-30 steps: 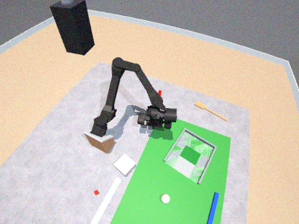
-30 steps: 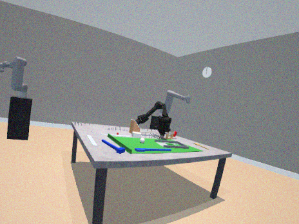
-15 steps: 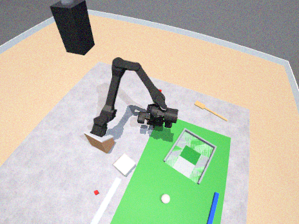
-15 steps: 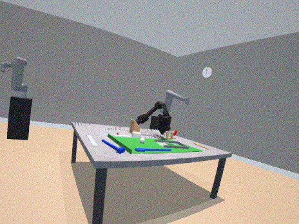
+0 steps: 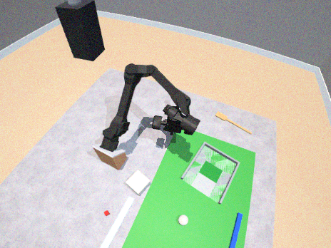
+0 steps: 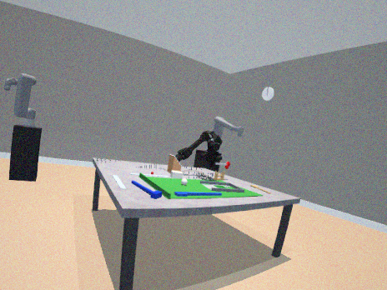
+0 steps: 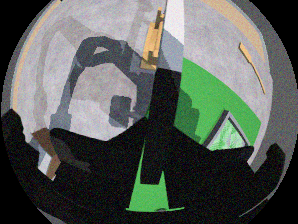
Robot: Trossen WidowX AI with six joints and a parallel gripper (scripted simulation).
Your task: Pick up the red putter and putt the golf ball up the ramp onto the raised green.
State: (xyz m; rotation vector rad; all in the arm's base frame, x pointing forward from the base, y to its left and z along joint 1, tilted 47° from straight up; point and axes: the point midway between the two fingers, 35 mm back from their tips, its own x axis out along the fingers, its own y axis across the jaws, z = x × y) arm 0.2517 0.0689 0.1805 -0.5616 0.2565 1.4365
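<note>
My gripper tip is now 27 cm to the left of the white block, 9 cm above it and 8 cm past it. Round my gripper tip: small wooden piece (13 cm to the left, 8 cm below, 2 cm behind); then red putter (11 cm to the left, 2 cm behind, 2 cm above); then green mat (26 cm to the right, 21 cm ahead, 11 cm below).
</note>
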